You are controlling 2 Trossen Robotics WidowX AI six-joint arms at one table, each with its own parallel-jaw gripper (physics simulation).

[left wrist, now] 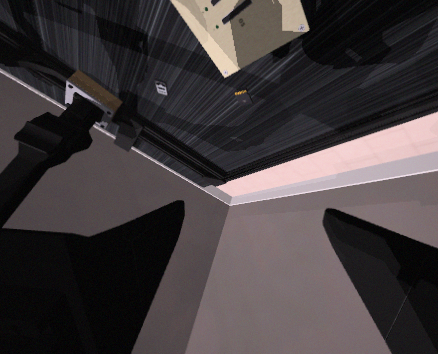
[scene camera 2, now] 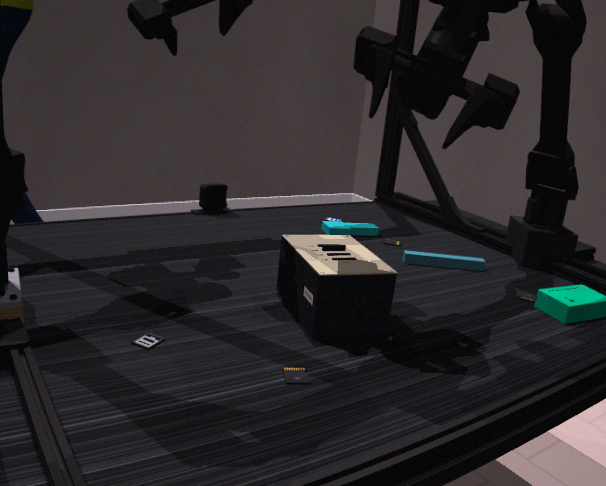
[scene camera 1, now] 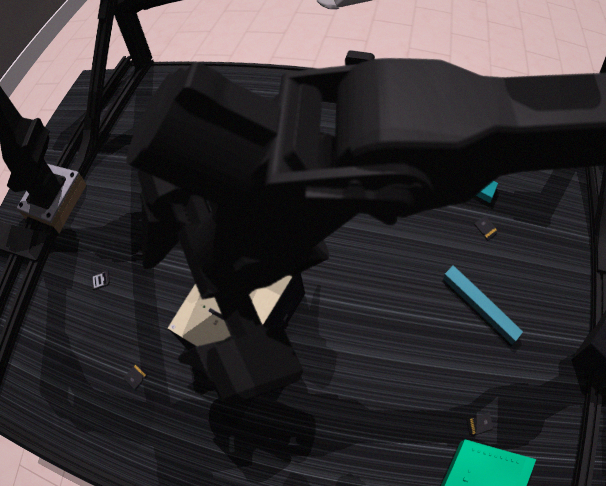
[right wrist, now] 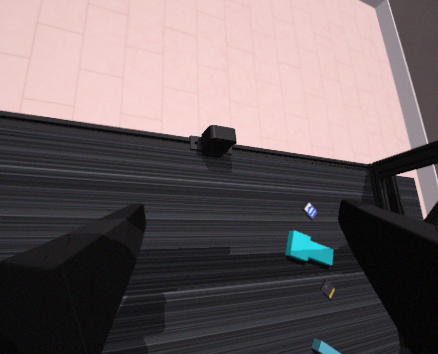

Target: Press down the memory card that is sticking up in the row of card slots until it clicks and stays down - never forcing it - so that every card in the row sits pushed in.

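Frame: origin at the left arm's base, x ahead, y left, z up, level; millimetres.
Seen in the pictures: left gripper, fingertip midpoint: [left wrist: 253, 211] [scene camera 2: 407, 130] [scene camera 1: 164, 312]; right gripper, fingertip midpoint: [scene camera 2: 198, 43] [right wrist: 242, 212]; left arm's base, link origin: [scene camera 2: 543, 225]; right arm's base, link origin: [left wrist: 88, 108] [scene camera 1: 46, 190].
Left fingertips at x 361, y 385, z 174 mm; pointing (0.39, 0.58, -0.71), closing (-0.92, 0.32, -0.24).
Pixels of each thing's top centre, then the offset from my left fingertips to it.
- dark block with a beige top, top centre: [scene camera 1: 231, 298] [scene camera 2: 336, 252] dx +50, dy -70, dz -163 mm
- dark card, top centre: [scene camera 2: 334, 245] dx +53, dy -78, dz -157 mm
- white-marked card, top centre: [scene camera 2: 148, 339] [scene camera 1: 100, 279] [left wrist: 160, 87] dx +250, dy +55, dz -241 mm
- blue-and-white card, top centre: [right wrist: 310, 210] dx +18, dy -512, dz -241 mm
- blue bar, top centre: [scene camera 1: 484, 303] [scene camera 2: 445, 256] dx -155, dy -299, dz -226 mm
- teal piece, top centre: [scene camera 2: 351, 225] [right wrist: 313, 250] dx -10, dy -438, dz -228 mm
- green box, top centre: [scene camera 1: 492, 472] [scene camera 2: 576, 293] dx -321, dy -139, dz -213 mm
A dark block with a beige top [scene camera 1: 273, 298] [scene camera 2: 303, 245] [left wrist: 222, 60] stands on the table and carries the row of slots. In scene camera 2 a dark card [scene camera 2: 333, 248] at the far end of the row looks thicker and higher than the thin dark lines of the nearer slots. The arm hides much of the top in scene camera 1. My left gripper [scene camera 2: 409, 131] [left wrist: 253, 211] is open and empty, high above and right of the block in scene camera 2. My right gripper [scene camera 2: 199, 44] [right wrist: 242, 212] is open and empty, high at upper left there.
Loose dark cards [scene camera 1: 135, 377] [scene camera 2: 296, 376] [right wrist: 327, 288], a white-marked card [scene camera 1: 100, 279] [scene camera 2: 148, 340] [left wrist: 161, 88] and a blue-and-white card [right wrist: 310, 210] lie around. A blue bar [scene camera 1: 483, 303] [scene camera 2: 443, 260], teal piece [scene camera 2: 349, 228] [right wrist: 307, 248] and green box [scene camera 1: 488, 465] [scene camera 2: 572, 303] lie on the table.
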